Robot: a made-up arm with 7 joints. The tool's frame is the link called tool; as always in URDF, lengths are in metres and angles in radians.
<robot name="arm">
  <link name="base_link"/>
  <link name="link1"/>
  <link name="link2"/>
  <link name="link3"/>
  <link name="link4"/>
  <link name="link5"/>
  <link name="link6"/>
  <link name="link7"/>
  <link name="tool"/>
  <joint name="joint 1" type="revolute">
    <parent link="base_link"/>
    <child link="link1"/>
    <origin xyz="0 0 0.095" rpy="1.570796 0 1.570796"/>
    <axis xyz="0 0 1"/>
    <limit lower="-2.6" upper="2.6"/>
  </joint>
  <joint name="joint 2" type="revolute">
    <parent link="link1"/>
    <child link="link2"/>
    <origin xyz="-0.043 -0.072 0.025" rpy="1.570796 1.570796 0"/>
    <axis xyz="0 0 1"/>
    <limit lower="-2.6" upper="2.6"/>
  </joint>
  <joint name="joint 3" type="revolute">
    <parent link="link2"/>
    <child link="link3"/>
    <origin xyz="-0.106 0.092 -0.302" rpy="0 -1.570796 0"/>
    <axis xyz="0 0 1"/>
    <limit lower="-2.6" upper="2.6"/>
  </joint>
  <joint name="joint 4" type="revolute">
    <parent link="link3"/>
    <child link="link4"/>
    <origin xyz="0.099 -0.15 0.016" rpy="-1.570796 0 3.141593"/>
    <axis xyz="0 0 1"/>
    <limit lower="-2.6" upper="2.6"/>
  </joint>
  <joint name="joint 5" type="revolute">
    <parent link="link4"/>
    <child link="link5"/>
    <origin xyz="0.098 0.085 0.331" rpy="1.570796 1.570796 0"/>
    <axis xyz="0 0 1"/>
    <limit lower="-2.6" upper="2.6"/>
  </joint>
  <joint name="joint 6" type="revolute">
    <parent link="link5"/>
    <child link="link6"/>
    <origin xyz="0.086 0.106 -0.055" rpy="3.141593 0 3.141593"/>
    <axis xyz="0 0 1"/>
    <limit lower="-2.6" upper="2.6"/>
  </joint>
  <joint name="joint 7" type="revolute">
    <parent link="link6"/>
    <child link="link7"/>
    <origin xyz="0.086 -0.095 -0.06" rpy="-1.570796 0 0"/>
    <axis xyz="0 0 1"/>
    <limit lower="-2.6" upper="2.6"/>
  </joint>
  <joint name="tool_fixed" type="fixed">
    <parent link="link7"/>
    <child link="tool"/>
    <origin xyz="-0.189 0.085 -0.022" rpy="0 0 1.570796"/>
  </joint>
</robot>
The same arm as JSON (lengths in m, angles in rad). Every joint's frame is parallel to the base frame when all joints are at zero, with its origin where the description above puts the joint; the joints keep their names.
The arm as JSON. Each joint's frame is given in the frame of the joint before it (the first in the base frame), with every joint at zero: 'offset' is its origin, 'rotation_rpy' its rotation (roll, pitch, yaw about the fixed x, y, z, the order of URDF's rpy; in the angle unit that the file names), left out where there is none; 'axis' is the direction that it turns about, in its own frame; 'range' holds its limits. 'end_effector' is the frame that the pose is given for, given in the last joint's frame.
{"length_unit": "m", "angle_unit": "rad", "chain": [{"id": "joint 1", "offset": [0.0, 0.0, 0.095], "axis": [1.0, 0.0, 0.0], "range": [-2.6, 2.6]}, {"id": "joint 2", "offset": [0.025, -0.043, -0.072], "axis": [0.0, 0.0, -1.0], "range": [-2.6, 2.6]}, {"id": "joint 3", "offset": [0.106, 0.092, 0.302], "axis": [1.0, 0.0, 0.0], "range": [-2.6, 2.6]}, {"id": "joint 4", "offset": [0.016, -0.15, -0.099], "axis": [0.0, -1.0, 0.0], "range": [-2.6, 2.6]}, {"id": "joint 5", "offset": [-0.085, -0.331, 0.098], "axis": [1.0, 0.0, 0.0], "range": [-2.6, 2.6]}, {"id": "joint 6", "offset": [-0.055, 0.086, 0.106], "axis": [-1.0, 0.0, 0.0], "range": [-2.6, 2.6]}, {"id": "joint 7", "offset": [0.06, -0.086, -0.095], "axis": [0.0, 0.0, 1.0], "range": [-2.6, 2.6]}], "end_effector": {"offset": [0.085, 0.189, -0.022], "rotation_rpy": [0.0, 0.0, 0.0]}}
